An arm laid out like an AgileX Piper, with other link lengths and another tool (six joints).
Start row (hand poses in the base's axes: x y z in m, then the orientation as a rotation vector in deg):
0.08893 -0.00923 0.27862 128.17 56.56 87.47
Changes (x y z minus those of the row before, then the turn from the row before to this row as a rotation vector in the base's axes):
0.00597 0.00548 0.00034 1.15 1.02 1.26
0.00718 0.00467 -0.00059 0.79 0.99 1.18
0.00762 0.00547 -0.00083 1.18 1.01 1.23
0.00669 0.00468 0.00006 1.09 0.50 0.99
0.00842 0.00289 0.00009 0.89 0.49 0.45
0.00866 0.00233 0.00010 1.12 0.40 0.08
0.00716 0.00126 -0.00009 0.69 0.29 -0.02
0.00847 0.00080 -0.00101 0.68 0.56 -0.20
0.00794 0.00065 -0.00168 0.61 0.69 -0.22
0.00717 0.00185 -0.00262 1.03 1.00 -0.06
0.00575 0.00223 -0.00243 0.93 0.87 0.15
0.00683 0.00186 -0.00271 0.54 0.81 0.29
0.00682 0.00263 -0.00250 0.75 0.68 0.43
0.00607 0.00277 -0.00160 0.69 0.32 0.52
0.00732 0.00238 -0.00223 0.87 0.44 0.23
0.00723 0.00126 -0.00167 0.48 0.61 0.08
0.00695 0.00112 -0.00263 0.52 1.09 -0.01
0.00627 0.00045 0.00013 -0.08 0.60 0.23
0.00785 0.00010 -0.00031 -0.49 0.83 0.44
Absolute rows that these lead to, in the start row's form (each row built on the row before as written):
0.09490 -0.00375 0.27896 129.75 57.82 87.95
0.10208 0.00092 0.27837 131.07 59.17 88.11
0.10970 0.00639 0.27754 132.65 60.40 88.59
0.11639 0.01107 0.27760 133.70 61.25 89.41
0.12481 0.01396 0.27769 134.70 61.48 89.87
0.13347 0.01629 0.27779 135.82 61.07 90.51
0.14063 0.01755 0.27770 136.57 60.72 90.83
0.14910 0.01835 0.27669 137.62 60.18 90.81
0.15704 0.01900 0.27501 138.76 59.66 90.58
0.16421 0.02085 0.27239 140.47 59.18 90.44
0.16996 0.02308 0.26996 141.96 59.01 90.40
0.17679 0.02494 0.26725 143.12 59.23 90.10
0.18361 0.02757 0.26475 -143.89 -59.37 -89.93
0.18968 0.03034 0.26315 -143.14 -59.18 -89.43
0.19700 0.03272 0.26092 -142.60 -58.47 -88.86
0.20423 0.03398 0.25925 -142.53 -57.98 -88.04
0.21118 0.03510 0.25662 -142.75 -57.29 -86.58
0.21745 0.03555 0.25675 -142.90 -57.53 -85.67
0.22530 0.03565 0.25644 -143.25 -58.37 -84.32

